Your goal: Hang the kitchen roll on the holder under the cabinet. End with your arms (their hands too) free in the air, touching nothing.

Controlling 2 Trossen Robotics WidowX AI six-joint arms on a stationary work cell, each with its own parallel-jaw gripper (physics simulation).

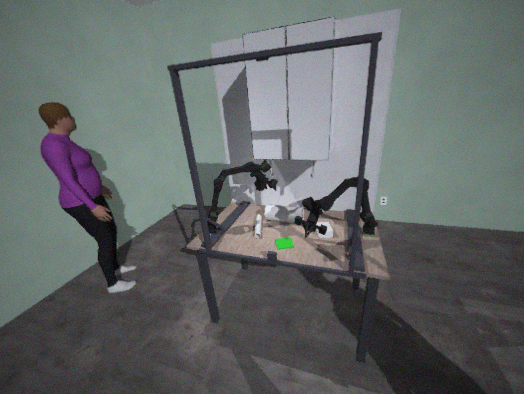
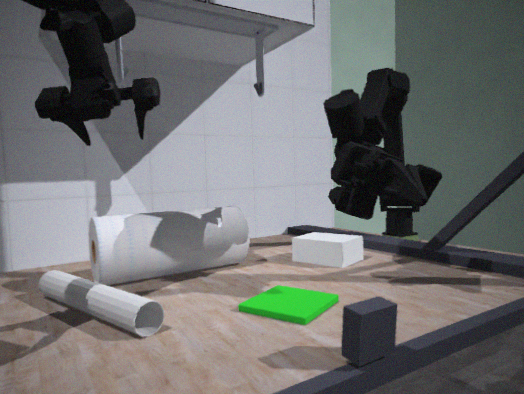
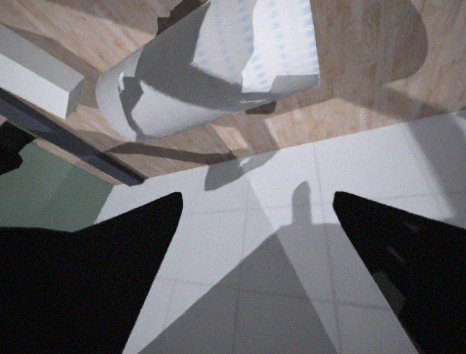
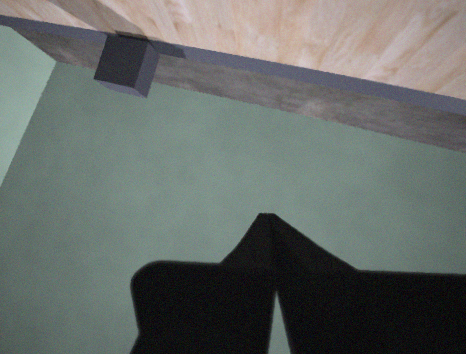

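Where they show: left gripper, fingertip midpoint: (image 1: 271, 189) (image 2: 116, 141) (image 3: 256, 199); right gripper, fingertip midpoint: (image 1: 305, 237) (image 2: 424, 201) (image 4: 265, 220); left arm's base, link origin: (image 1: 211, 231); right arm's base, link origin: (image 1: 368, 231) (image 2: 399, 234) (image 3: 17, 133).
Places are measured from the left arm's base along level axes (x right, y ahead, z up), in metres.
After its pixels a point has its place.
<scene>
The white kitchen roll (image 1: 277, 213) {z 0.068, x 0.071, y 0.489 m} (image 2: 190, 247) {z 0.038, x 0.109, y 0.527 m} (image 3: 175, 102) {z 0.102, x 0.067, y 0.559 m} lies on its side on the table near the back wall. The holder's two thin arms hang under the cabinet (image 1: 307, 100) {z 0.825, x 0.219, y 0.651 m}; the right one (image 1: 313, 169) {z 0.401, x 0.191, y 0.714 m} (image 2: 259, 65) {z 0.402, x 0.187, y 0.710 m} shows clearly, and the left one (image 2: 120, 60) {z 0.372, x 0.022, y 0.471 m} is partly behind my left arm. No roll is on them. My left gripper (image 1: 269, 186) {z 0.236, x -0.006, y 0.479 m} (image 2: 115, 141) {z 0.236, x -0.006, y 0.479 m} (image 3: 256, 199) {z 0.236, x -0.006, y 0.479 m} is open and empty, in the air above the roll, apart from it. My right gripper (image 1: 307, 235) {z 0.123, x 0.506, y 0.487 m} (image 4: 265, 220) {z 0.123, x 0.506, y 0.487 m} is shut and empty, pointing toward the front side of the table.
A white cardboard tube (image 1: 258, 226) {z 0.019, x 0.109, y 0.325 m} (image 2: 100, 302) {z 0.011, x 0.115, y 0.298 m} lies in front of the roll. A green slab (image 1: 284, 243) {z -0.009, x 0.338, y 0.426 m} (image 2: 287, 302) {z -0.009, x 0.329, y 0.416 m} and a white box (image 1: 325, 230) (image 2: 325, 250) {z 0.012, x 0.328, y 0.676 m} (image 3: 35, 80) {z 0.031, x 0.300, y 0.703 m} are on the table. A dark block (image 2: 367, 332) {z 0.017, x 0.451, y 0.281 m} (image 4: 122, 60) {z 0.013, x 0.442, y 0.309 m} stands on the front rail.
</scene>
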